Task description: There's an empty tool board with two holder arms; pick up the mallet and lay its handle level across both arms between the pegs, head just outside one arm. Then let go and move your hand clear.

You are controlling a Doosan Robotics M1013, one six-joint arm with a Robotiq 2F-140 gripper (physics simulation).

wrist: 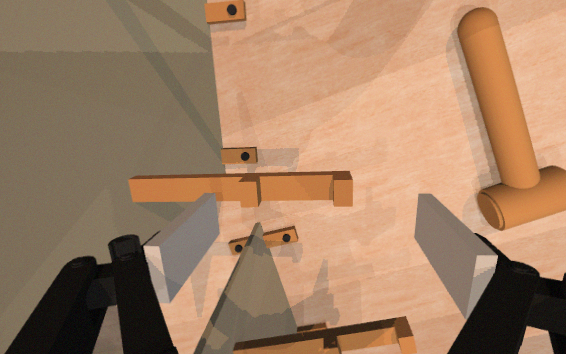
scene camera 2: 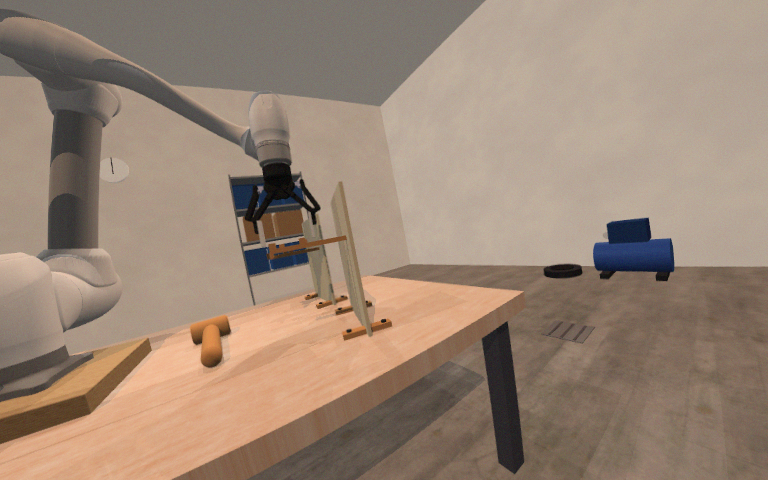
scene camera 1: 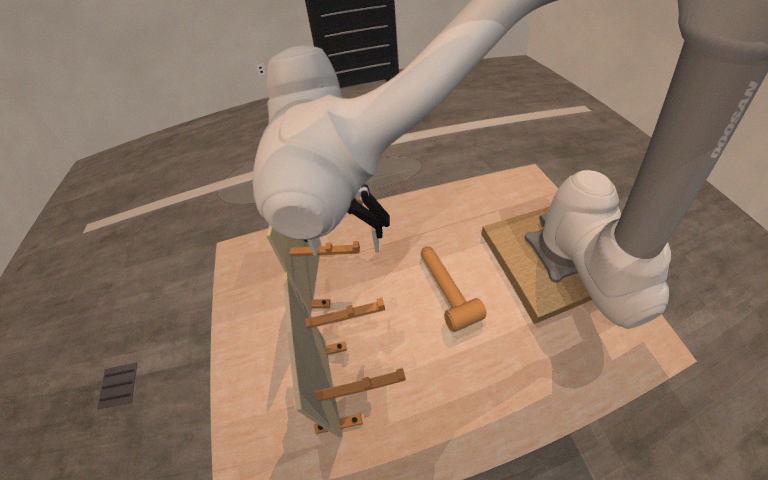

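Pixels of known places: gripper, fingertip midpoint: [wrist: 312, 214] [scene camera 2: 289, 241] [scene camera 1: 346, 248]; arm's base, origin of the base link: [scene camera 2: 19, 385] [scene camera 1: 562, 250].
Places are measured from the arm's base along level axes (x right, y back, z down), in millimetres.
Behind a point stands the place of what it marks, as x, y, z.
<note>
The orange wooden mallet [scene camera 1: 444, 280] @[12, -375, 0] [scene camera 2: 211, 345] @[116, -386, 3] [wrist: 500, 110] @[30, -381, 2] lies flat on the table between the boards and the robot base. Two grey-green upright boards stand in a row: one board [scene camera 1: 305, 274] @[99, -729, -50] [scene camera 2: 350, 271] @[191, -707, -89] [wrist: 100, 100] @[144, -718, -187] and another board [scene camera 1: 310, 362] @[-193, -716, -165] [scene camera 2: 321, 271] @[-129, -716, -70] [wrist: 255, 300] @[-108, -717, -74]. Orange holder arms with pegs stick out from them. No tool shows on the visible arms. My gripper [scene camera 1: 344, 244] @[36, -604, -191] [scene camera 2: 287, 232] @[36, -604, -191] [wrist: 312, 214] @[36, -604, -191] is wide open and empty, pointing down. It is above the first board's inner arm [scene camera 1: 342, 249] @[48, -613, -176] [wrist: 295, 187] @[52, -612, -176], away from the mallet.
The other board's arms [scene camera 1: 336, 315] @[-103, -652, -160] are near my fingers in the wrist view. The robot base stands on a wooden block [scene camera 1: 512, 271] @[-15, -181, 5] [scene camera 2: 116, 367] @[45, -187, 9] beside the mallet. The table [scene camera 1: 481, 407] @[-323, -393, 44] [scene camera 2: 271, 407] @[370, -485, 44] bears everything. A shelf unit stands beyond it.
</note>
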